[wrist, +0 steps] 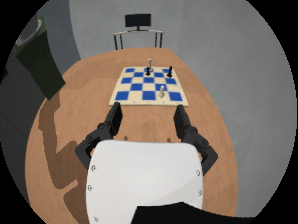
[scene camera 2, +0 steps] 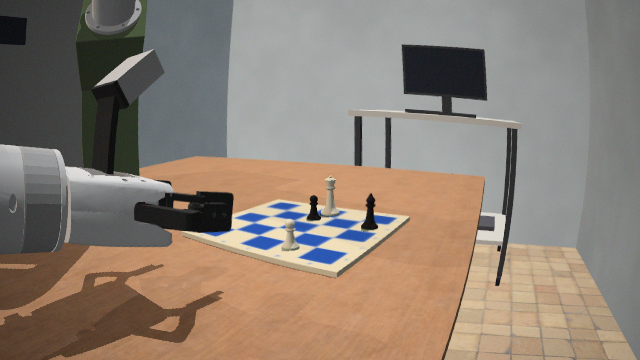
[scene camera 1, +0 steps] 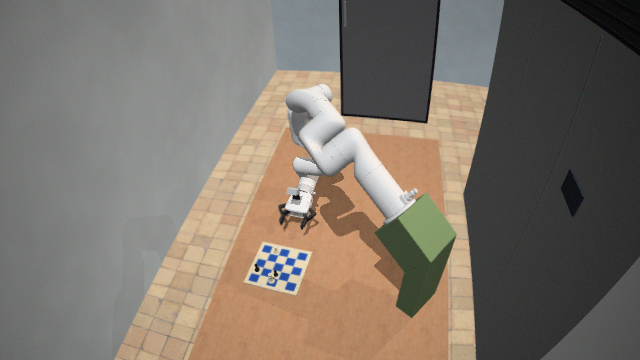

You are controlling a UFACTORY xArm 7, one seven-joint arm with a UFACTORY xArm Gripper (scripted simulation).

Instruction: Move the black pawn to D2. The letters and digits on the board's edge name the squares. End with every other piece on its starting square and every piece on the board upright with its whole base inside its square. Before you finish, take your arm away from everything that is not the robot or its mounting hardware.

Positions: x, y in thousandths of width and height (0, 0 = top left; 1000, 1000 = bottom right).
Observation:
In view: the gripper (scene camera 2: 307, 565) and a chessboard (scene camera 2: 516, 685).
The chessboard shows as well in the wrist view (wrist: 451, 395) and in scene camera 1 (scene camera 1: 454, 732). The gripper is seen too in the wrist view (wrist: 498, 489) and in scene camera 1 (scene camera 1: 454, 626).

